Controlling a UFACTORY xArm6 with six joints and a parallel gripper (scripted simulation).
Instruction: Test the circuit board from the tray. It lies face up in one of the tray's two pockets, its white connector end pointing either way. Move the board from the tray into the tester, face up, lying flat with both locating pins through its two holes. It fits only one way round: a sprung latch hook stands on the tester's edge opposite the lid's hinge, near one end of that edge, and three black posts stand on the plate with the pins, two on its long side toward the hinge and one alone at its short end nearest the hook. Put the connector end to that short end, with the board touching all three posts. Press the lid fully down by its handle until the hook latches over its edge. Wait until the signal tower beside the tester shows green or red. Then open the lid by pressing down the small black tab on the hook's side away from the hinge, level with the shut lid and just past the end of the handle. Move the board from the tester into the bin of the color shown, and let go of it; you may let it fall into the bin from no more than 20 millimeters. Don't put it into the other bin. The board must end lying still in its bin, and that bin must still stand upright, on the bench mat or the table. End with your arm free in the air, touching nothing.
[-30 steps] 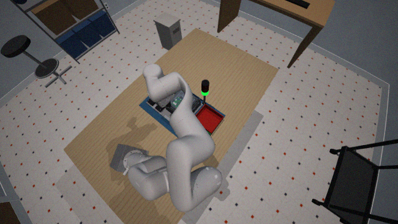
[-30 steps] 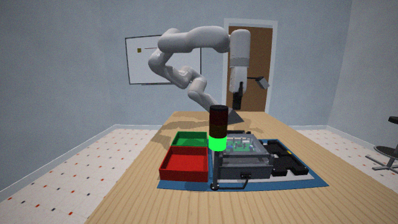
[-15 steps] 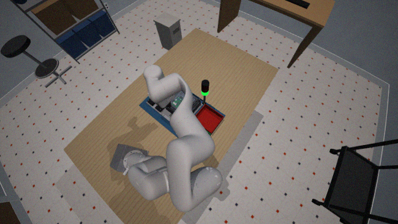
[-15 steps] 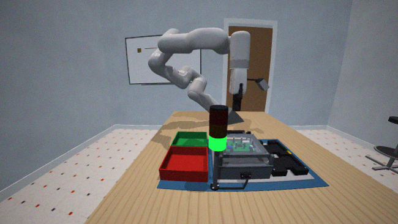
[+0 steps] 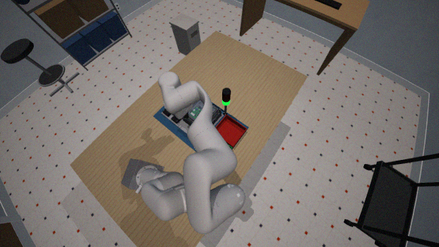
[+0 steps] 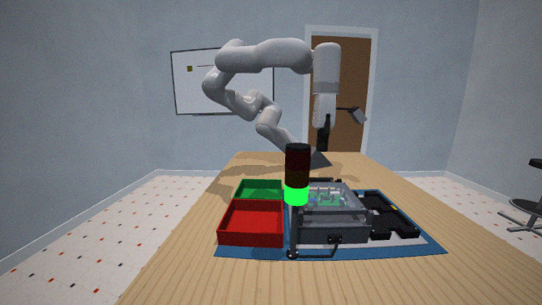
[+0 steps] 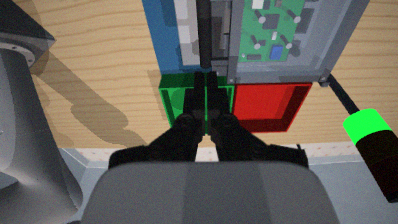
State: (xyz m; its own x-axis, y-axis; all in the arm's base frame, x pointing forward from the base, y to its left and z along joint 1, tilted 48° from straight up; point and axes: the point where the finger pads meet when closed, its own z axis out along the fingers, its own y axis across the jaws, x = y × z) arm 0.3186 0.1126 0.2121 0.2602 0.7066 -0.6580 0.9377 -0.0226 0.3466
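Now: hand 12 cm above the black latch hook, 5 cm to the right of it and 4 cm short of it. The rest, counted from my hand: clear lid: 12 cm below, 8 cm ahead, 2 cm to the right; green circuit board: 14 cm below, 8 cm ahead, 2 cm to the right; plate: 14 cm below, 9 cm ahead, 2 cm to the right.
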